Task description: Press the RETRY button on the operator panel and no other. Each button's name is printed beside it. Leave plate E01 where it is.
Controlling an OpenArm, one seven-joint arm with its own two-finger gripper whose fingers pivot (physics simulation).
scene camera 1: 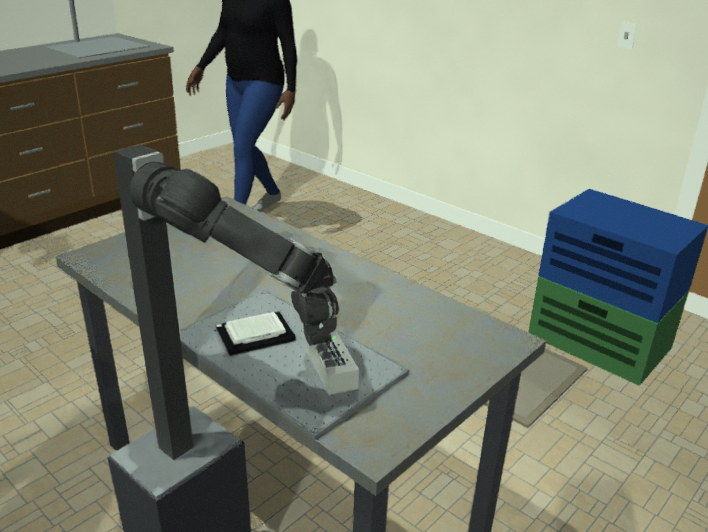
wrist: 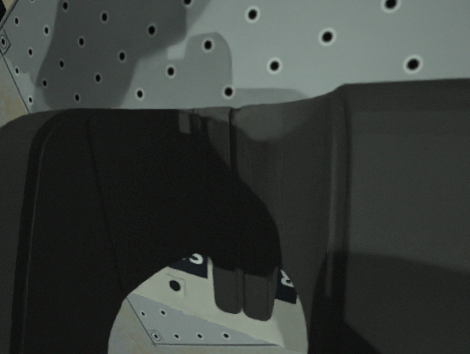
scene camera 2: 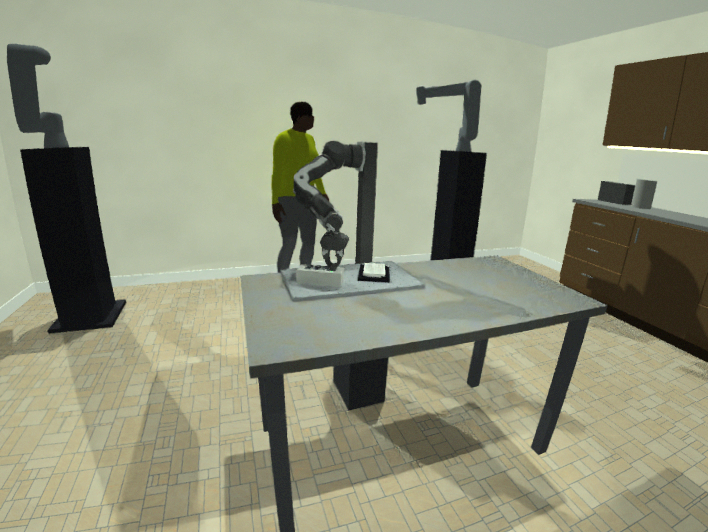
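The operator panel (scene camera 1: 341, 380) (scene camera 2: 319, 279) (wrist: 200, 295) is a pale box with dark buttons and labels on its sloped top and a small green light at its far end. My gripper (scene camera 2: 333, 267) (wrist: 251, 209) is shut and empty, fingers side by side, low over the panel's end nearer the plate. In the wrist view, parts of two dark labels (wrist: 194, 266) (wrist: 286, 288) and a round black spot (wrist: 174, 285) show beside the fingertips. The full names are hidden, so RETRY cannot be read; contact cannot be told. A white plate (scene camera 1: 255, 327) (scene camera 2: 374, 267) lies on a black holder; its marking is unreadable.
A grey perforated board (scene camera 1: 384, 371) (scene camera 2: 400, 280) (wrist: 370, 45) carries the panel and holder on the table (scene camera 1: 457, 366) (scene camera 2: 320, 331). The arm's post (scene camera 1: 163, 343) (scene camera 2: 366, 200) stands at the table's edge. One person (scene camera 1: 251, 51) walks behind the table; another (scene camera 2: 286, 165) stands near the post.
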